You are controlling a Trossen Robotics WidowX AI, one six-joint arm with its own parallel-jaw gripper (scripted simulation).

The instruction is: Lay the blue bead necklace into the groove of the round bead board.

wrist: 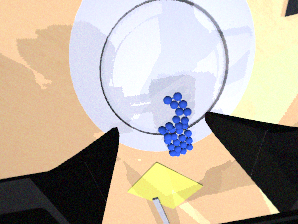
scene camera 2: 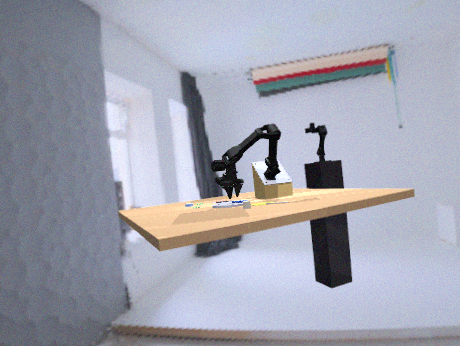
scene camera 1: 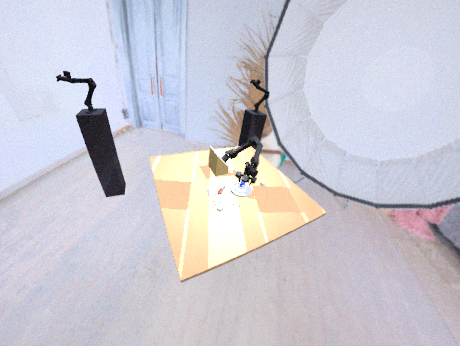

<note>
The gripper is open and holds nothing. Also in view: a yellow flat piece.
</note>
